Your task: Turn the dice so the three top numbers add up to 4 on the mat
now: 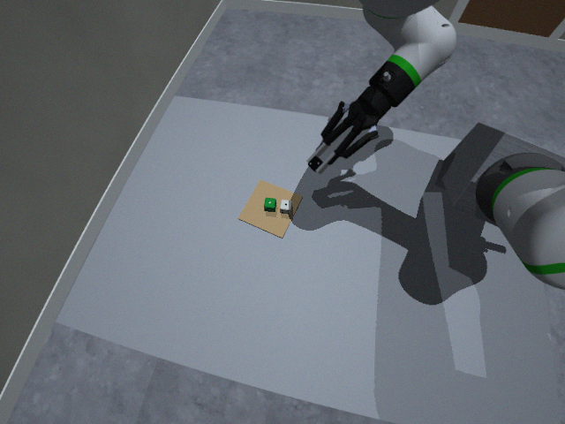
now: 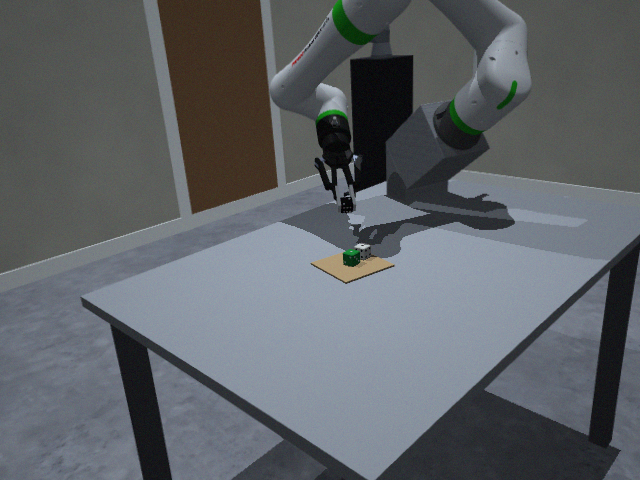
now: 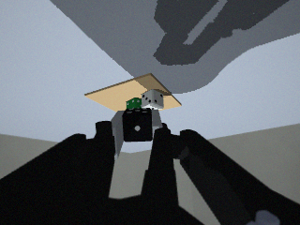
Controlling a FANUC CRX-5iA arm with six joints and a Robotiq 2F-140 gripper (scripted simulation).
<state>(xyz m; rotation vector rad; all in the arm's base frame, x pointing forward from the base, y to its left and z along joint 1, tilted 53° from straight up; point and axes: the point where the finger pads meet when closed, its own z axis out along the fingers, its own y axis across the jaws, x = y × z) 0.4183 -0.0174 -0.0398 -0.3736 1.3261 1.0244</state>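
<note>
Now: hand 60 mm short of the white die, 120 mm to the right of it and 90 mm above it. Round my hand: tan mat (110 mm ahead, 130 mm to the left, 110 mm below); then black die (10 mm ahead, 10 mm to the left, 10 mm below); then green die (110 mm ahead, 130 mm to the left, 90 mm below).
</note>
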